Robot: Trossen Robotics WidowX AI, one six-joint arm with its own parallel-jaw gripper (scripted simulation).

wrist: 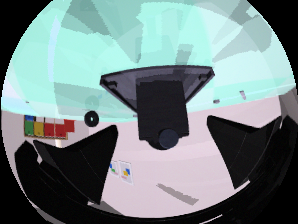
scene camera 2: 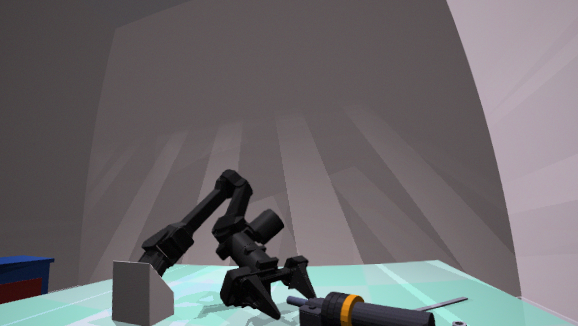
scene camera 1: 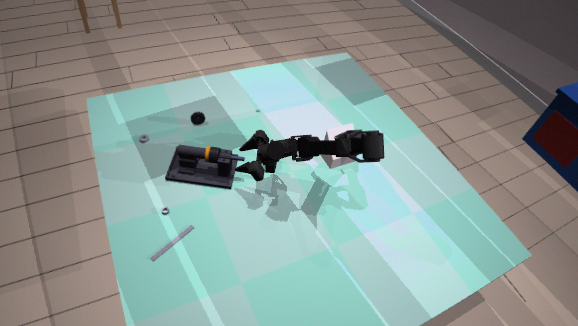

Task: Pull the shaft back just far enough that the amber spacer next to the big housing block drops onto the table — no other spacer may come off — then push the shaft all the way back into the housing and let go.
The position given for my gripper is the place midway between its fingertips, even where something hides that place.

Observation:
My gripper [scene camera 2: 299, 308] is open and holds nothing. Also in view: a housing block [scene camera 1: 188, 165].
My gripper also shows in the wrist view [wrist: 163, 125] and in scene camera 1 [scene camera 1: 237, 159]. The housing block is seen too in the wrist view [wrist: 159, 95].

